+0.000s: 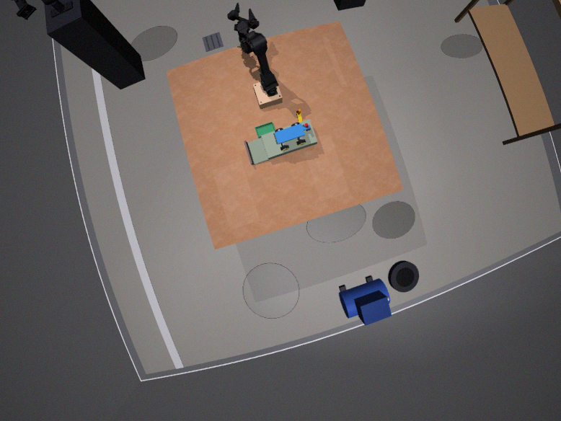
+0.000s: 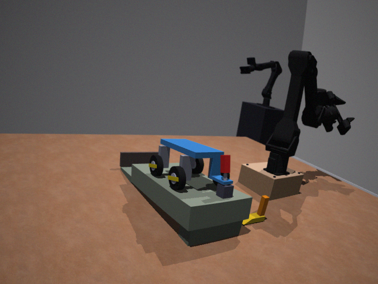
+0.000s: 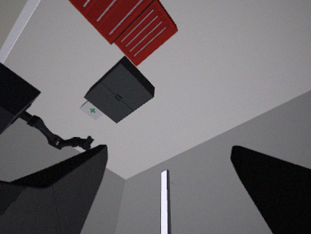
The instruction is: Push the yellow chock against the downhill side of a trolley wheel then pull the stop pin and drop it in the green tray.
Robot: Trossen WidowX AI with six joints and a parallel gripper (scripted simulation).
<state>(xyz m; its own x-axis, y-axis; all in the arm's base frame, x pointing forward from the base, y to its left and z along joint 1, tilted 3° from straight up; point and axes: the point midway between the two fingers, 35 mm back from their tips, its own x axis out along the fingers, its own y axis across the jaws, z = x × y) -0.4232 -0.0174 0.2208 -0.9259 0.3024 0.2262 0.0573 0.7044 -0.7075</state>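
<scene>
Right now my gripper tip is 77 cm short of the red-headed stop pin, 17 cm above it and 14 cm to the right of it. From my gripper tip the other things lie so: blue trolley (79 cm ahead, 19 cm below, 4 cm to the left); then yellow chock (65 cm ahead, 28 cm below, 15 cm to the left); then green tray (67 cm ahead, 31 cm below, 9 cm to the right).
</scene>
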